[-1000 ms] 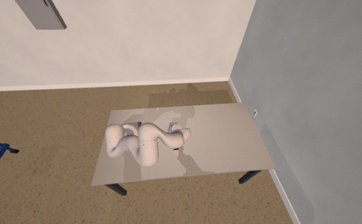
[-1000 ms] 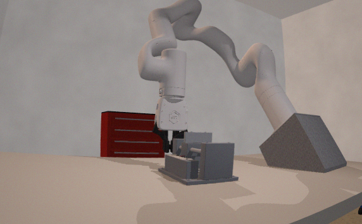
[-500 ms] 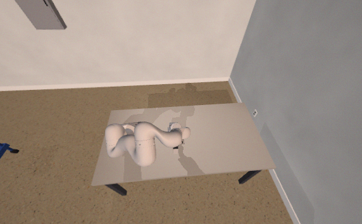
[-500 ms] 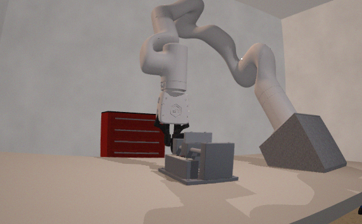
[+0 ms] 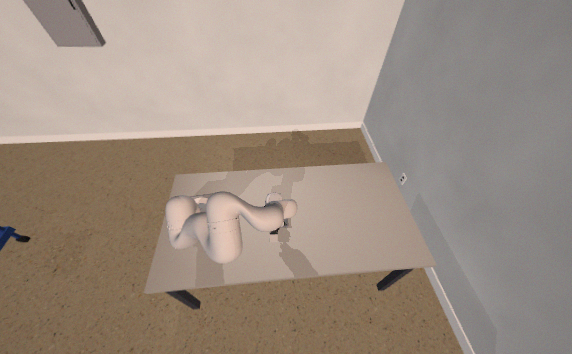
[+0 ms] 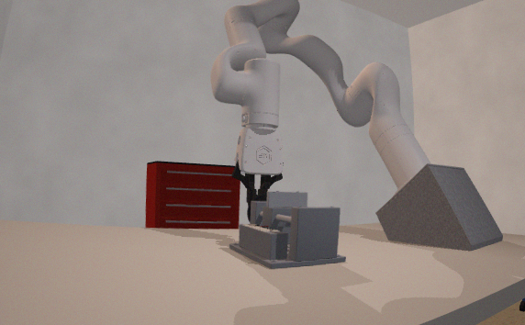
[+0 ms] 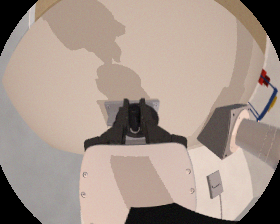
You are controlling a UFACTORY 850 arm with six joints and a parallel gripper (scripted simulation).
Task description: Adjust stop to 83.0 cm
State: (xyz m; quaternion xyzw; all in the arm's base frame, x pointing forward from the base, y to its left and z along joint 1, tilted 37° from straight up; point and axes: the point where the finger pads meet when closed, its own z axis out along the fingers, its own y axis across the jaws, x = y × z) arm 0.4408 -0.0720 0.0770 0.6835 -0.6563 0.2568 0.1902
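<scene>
Right now the handwheel is 2 cm to the left of my hand and 1 cm below it.
</scene>
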